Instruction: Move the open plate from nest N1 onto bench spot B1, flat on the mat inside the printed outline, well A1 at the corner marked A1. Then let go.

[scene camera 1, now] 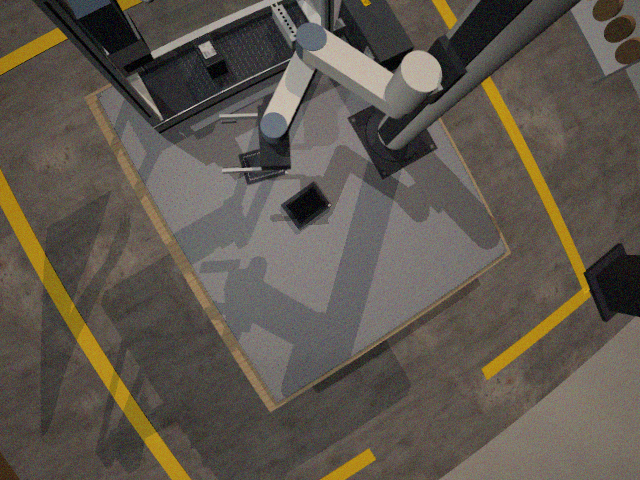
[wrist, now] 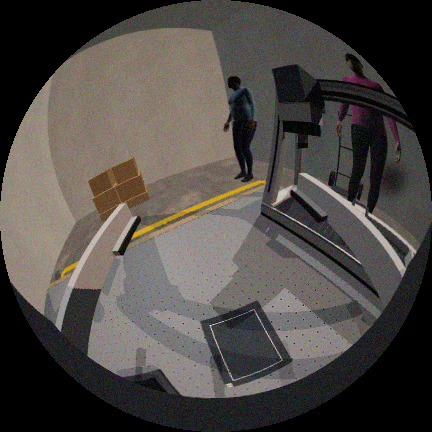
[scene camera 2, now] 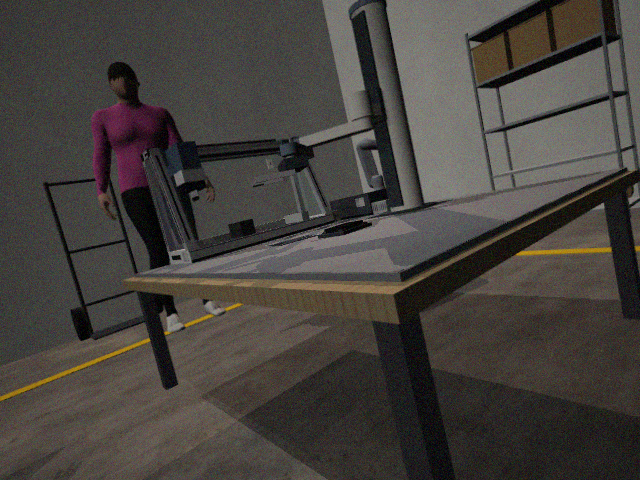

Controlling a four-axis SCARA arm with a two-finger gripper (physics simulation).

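Note:
The dark open plate sits in nest N1, a grey-rimmed holder on the bench; they look like one low black shape in scene camera 2. Part of the nest shows at the lower left edge of the wrist view. The B1 mat is dark with a thin white outline, and no plate stands on it. A small pale mark is at its near corner. My gripper is open and empty, raised above the bench, with one finger crossing over the B1 mat in scene camera 1.
A gantry frame with a dark deck stands behind the mat. A small block is on the deck. The arm's column and a dark box stand to the right. Two people stand beyond the bench.

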